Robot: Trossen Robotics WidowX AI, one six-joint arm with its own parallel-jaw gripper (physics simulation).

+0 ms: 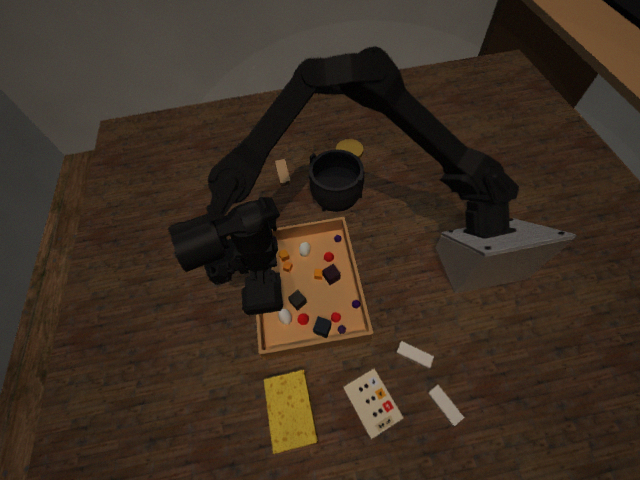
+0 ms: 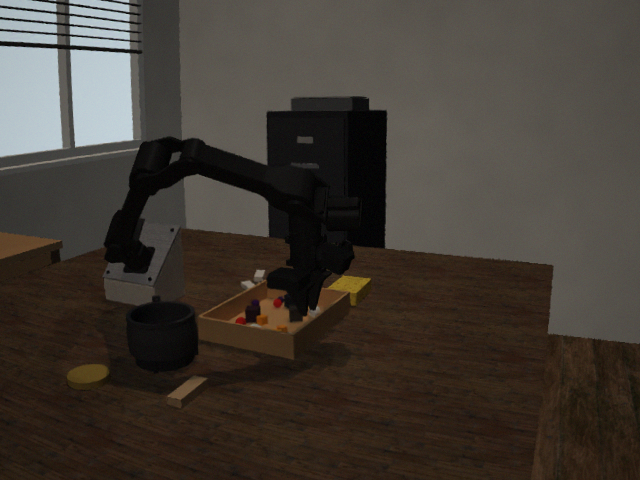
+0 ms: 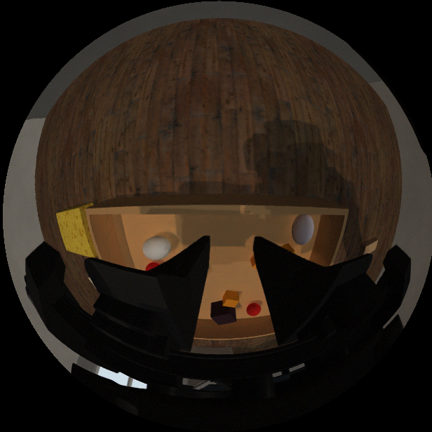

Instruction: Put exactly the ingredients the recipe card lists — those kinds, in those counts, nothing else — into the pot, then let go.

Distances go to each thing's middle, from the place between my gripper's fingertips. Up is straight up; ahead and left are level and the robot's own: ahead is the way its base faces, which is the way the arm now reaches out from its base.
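The yellow disc (image 2: pixel 91 376) is 31 cm to the right of my hand, 26 cm behind it and 4 cm below it. I see the black pot (image 2: pixel 162 335) 19 cm behind my hand and 19 cm to the right of it, while the wooden block (image 2: pixel 179 398) sits 3 cm below my hand, 8 cm behind it and 29 cm to the right. As for the wooden tray (image 1: pixel 275 339), my hand is 2 cm above it, 7 cm past it and 2 cm to the right of it.
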